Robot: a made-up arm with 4 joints.
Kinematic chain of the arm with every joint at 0, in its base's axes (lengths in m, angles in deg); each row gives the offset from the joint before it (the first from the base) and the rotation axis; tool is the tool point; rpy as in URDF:
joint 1: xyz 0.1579 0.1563 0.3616 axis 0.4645 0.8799 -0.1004
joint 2: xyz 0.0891 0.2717 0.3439 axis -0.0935 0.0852 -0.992
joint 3: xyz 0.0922 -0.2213 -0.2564 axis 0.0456 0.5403 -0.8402
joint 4: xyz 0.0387 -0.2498 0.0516 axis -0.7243 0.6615 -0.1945
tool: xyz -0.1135 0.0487 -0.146 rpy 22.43 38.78 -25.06
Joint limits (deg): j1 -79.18..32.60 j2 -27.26..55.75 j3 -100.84..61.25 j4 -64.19..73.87
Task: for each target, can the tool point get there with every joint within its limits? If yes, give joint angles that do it. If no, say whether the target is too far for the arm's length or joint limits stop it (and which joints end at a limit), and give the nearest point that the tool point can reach.
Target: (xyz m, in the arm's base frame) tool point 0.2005 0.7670 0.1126
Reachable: no: joint limits stop it (at a limit: joint 2, joint 3) | nearest point -0.0793 0.3505 0.1217 | short by 0.502 m
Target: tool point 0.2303 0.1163 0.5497
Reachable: yes | joints -70.66 -0.58 -6.76 -24.14
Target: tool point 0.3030 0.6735 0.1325
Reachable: no: joint limits stop it (at a limit: joint 1, joint 2, joint 3) | nearest point 0.5719 0.3315 0.3172 | short by 0.473 m
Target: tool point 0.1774 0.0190 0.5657
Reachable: yes | joints -66.73 10.03 -30.82 19.13
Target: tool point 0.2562 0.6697 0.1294
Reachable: no: joint limits stop it (at a limit: joint 2, joint 3) | nearest point -0.0224 0.3107 0.0808 | short by 0.457 m
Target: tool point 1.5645 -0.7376 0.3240
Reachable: no: too far | nearest point 0.6610 0.0644 0.3311 | short by 1.208 m
